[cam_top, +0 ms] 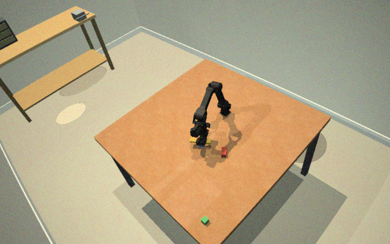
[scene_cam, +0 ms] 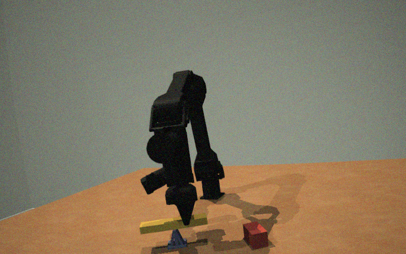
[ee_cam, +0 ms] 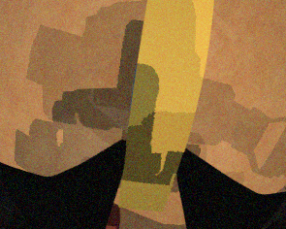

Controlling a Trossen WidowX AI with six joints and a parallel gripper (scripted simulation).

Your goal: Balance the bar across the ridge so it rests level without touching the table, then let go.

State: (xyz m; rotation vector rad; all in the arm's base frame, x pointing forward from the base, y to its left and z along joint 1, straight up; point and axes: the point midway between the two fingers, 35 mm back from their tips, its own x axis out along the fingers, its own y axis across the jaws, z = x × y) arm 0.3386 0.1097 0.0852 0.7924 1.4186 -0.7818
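My gripper tip is 2 cm short of the yellow bar and 2 cm to the left of it. From my gripper tip the other things lie so: red block: 3 cm behind, 15 cm to the left, 3 cm below; green cube: 40 cm ahead, 39 cm to the left, 3 cm below.
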